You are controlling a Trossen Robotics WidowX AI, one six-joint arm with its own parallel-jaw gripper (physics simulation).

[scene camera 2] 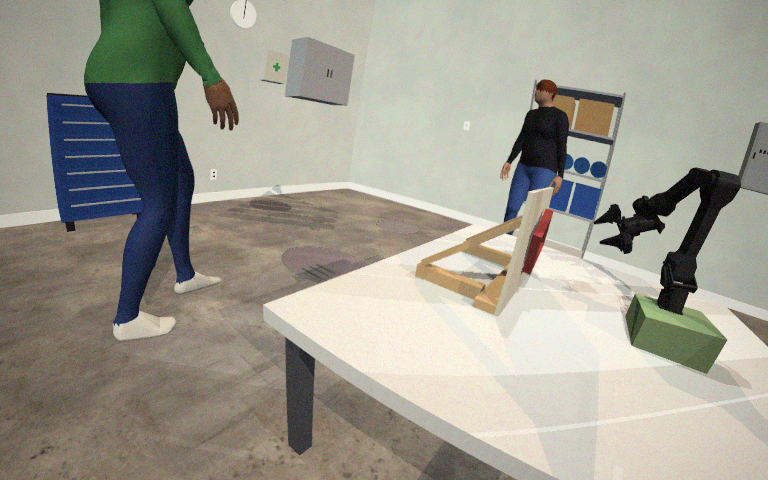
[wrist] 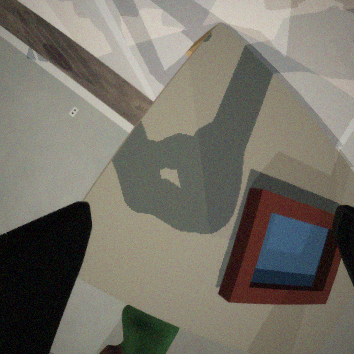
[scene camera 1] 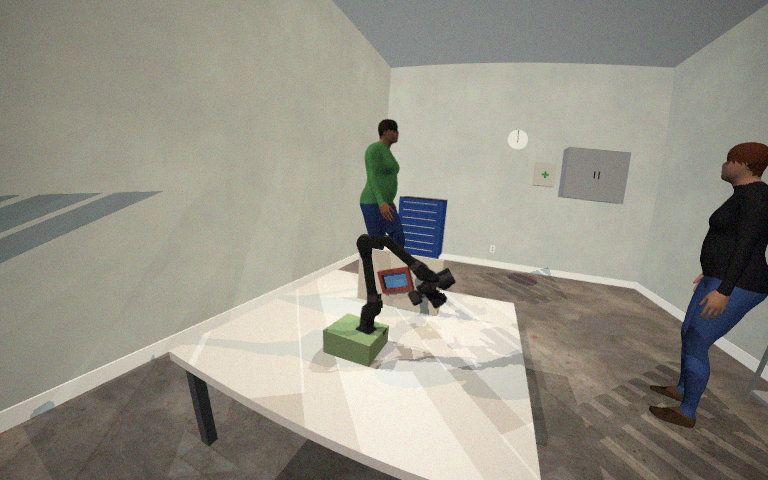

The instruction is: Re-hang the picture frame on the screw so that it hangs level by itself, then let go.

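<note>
The red picture frame (scene camera 1: 397, 290) (scene camera 2: 536, 243) (wrist: 295, 206) with a blue picture lies against the front face of a pale upright board (scene camera 1: 382, 261) (scene camera 2: 519, 254) (wrist: 165, 270). The frame is tilted relative to the board's edges. The screw does not show. My gripper (scene camera 1: 425, 298) (scene camera 2: 600, 233) (wrist: 218, 217) is open and empty, in front of the board and apart from it and the frame. In the wrist view the frame is at the lower right, and the right finger covers part of its right edge. The arm's shadow falls on the board.
A wooden brace (scene camera 2: 453, 277) supports the board from behind on the white table (scene camera 1: 362, 396) (scene camera 2: 396, 350). The arm stands on a green block (scene camera 1: 353, 342) (scene camera 2: 673, 336). A person in green (scene camera 1: 380, 172) (scene camera 2: 138, 50) stands behind the board. A person in black (scene camera 1: 739, 237) (scene camera 2: 543, 135) stands beyond the table.
</note>
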